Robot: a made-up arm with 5 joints. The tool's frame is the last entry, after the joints.
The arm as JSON. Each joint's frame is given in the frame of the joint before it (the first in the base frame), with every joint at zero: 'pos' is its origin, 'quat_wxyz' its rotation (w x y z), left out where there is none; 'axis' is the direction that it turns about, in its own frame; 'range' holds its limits. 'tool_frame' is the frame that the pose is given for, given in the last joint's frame.
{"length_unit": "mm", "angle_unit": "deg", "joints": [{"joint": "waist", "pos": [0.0, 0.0, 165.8], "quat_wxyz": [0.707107, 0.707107, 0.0, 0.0], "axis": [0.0, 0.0, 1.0], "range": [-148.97, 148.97]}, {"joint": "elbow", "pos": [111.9, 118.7, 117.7], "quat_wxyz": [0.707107, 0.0, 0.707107, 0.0], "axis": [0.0, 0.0, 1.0], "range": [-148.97, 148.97]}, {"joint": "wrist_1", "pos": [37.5, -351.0, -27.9], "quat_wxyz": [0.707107, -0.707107, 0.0, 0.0], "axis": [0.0, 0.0, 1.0], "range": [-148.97, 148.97]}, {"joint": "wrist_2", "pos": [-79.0, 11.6, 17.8], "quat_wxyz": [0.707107, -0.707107, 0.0, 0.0], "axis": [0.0, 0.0, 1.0], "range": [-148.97, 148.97]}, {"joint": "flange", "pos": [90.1, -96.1, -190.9], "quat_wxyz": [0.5, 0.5, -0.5, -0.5], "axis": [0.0, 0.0, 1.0], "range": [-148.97, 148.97]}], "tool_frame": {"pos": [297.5, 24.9, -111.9], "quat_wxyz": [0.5, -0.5, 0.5, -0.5]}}
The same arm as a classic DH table. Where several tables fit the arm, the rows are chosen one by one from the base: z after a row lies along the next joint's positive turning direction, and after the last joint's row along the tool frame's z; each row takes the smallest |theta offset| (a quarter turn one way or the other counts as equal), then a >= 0, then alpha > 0; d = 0 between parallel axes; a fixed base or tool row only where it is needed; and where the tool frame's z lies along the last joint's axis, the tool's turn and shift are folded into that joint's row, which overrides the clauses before.
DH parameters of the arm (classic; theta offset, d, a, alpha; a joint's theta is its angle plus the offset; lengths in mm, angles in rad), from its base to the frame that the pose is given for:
base (fixed): 0 165.8 0 1.5708
waist: 1.5708 117.7 118.7 1.5708
elbow: -1.5708 84 37.5 -1.5708
wrist_1: 0 -333.2 -79 -1.5708
wrist_2: -1.5708 -179.3 96.1 1.5708
flange: 1.5708 -202 24.9 1.5708
tool (fixed): 3.1416 297.5 0 0
Joint limits (rad, base to tool): -2.6..2.6 -2.6..2.6 -2.6..2.6 -2.6..2.6 -2.6..2.6

